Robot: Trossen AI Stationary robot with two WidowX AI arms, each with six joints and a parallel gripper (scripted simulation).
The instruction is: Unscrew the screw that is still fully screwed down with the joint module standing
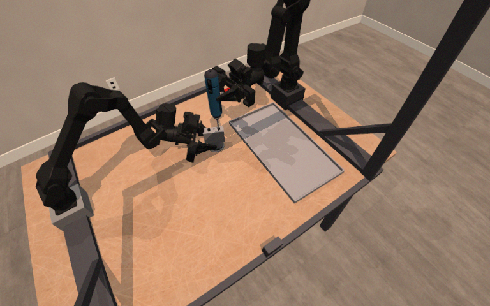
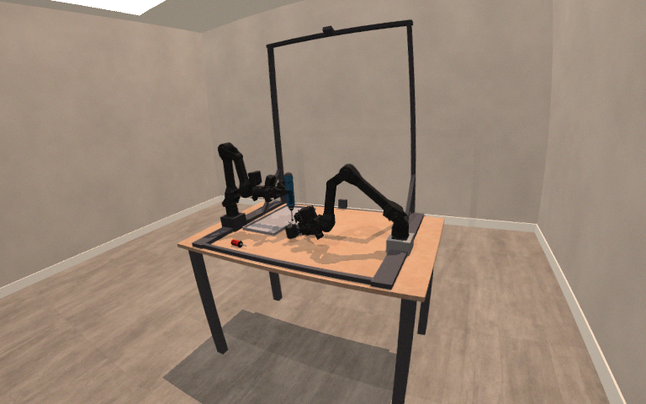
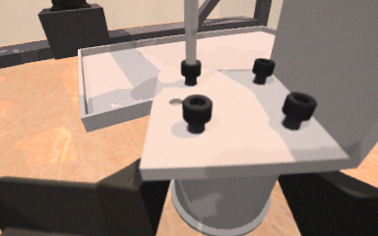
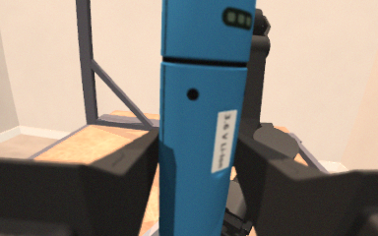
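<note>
Right now the grey L-shaped bracket is 20 mm behind my left hand, 20 mm to the right of it and 30 mm above it. The rest, counted from my left hand: shallow grey tray 170 mm behind, 220 mm to the right, 30 mm below; screwdriver bit 10 mm behind, 50 mm to the right, 60 mm above; screw 10 mm behind, 50 mm to the right, 30 mm above.
</note>
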